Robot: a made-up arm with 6 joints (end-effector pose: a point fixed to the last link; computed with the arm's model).
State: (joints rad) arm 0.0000 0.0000 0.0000 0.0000 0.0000 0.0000
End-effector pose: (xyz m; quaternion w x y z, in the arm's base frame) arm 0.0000 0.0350 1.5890 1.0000 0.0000 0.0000 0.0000
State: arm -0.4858 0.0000 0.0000 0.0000 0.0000 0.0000
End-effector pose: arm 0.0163 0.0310 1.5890 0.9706 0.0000 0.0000 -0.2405
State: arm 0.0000 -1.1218 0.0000 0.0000 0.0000 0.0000
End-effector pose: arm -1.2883 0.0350 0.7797 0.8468 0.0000 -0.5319 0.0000
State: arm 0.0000 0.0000 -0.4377 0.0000 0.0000 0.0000
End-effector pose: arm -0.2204 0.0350 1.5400 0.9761 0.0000 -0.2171 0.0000
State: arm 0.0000 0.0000 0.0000 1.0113 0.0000 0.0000
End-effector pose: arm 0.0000 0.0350 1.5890 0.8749 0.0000 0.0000 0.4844
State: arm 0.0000 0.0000 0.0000 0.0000 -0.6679 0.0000
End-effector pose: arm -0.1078 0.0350 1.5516 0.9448 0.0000 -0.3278 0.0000
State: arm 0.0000 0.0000 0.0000 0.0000 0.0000 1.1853
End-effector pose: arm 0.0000 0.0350 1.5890 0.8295 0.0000 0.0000 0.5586
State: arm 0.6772 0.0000 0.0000 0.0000 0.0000 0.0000
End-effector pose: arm -0.0219 0.0273 1.5890 0.9432 0.0000 0.0000 0.3322
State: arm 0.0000 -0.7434 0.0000 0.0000 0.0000 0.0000
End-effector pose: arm -0.9678 0.0350 1.2117 0.9317 0.0000 -0.3632 0.0000
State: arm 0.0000 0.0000 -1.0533 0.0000 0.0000 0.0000
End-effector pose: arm -0.4519 0.0350 1.3262 0.8645 0.0000 -0.5026 0.0000
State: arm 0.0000 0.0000 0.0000 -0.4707 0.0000 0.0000
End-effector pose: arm 0.0000 0.0350 1.5890 0.9724 0.0000 0.0000 -0.2332
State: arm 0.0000 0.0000 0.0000 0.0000 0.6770 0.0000
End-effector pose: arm 0.1090 0.0350 1.5506 0.9433 0.0000 0.3321 0.0000
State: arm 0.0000 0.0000 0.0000 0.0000 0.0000 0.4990
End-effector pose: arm 0.0000 0.0350 1.5890 0.9690 0.0000 0.0000 0.2469
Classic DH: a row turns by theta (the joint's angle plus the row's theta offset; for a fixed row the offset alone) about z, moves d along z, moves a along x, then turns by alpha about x. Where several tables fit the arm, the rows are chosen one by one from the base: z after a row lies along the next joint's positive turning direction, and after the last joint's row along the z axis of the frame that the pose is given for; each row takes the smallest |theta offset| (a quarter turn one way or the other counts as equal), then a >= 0, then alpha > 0; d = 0 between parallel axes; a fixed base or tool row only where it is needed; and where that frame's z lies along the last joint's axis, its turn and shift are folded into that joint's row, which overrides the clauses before.
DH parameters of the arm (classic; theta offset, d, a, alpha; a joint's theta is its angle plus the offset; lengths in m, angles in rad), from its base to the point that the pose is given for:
joint 1: 0 0.159 0 -1.5708
joint 2: -1.5708 0 0.91 0
joint 3: 1.5708 0.035 0 1.5708
joint 4: 0 0.346 0 -1.5708
joint 5: 0 0 0 1.5708
joint 6: 0 0.174 0 0

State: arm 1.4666 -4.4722 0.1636 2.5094 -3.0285 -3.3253
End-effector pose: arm 0.0846 1.0337 -0.1401 0.4500 0.3110 -0.5000 0.6714
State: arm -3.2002 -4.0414 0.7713 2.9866 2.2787 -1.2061
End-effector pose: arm -0.8738 -0.0042 -0.6210 0.7909 0.2252 -0.2806 -0.4951
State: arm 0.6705 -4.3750 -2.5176 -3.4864 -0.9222 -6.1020
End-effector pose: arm 0.5617 0.4303 0.3024 0.2894 -0.1777 0.0782 -0.9373
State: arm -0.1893 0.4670 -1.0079 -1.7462 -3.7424 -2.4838
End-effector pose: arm 0.2739 -0.1155 1.1363 0.0583 -0.1780 0.9205 -0.3430
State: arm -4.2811 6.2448 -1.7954 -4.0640 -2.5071 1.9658
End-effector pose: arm 0.1474 -0.2073 1.0750 0.6733 -0.3024 0.3620 0.5694
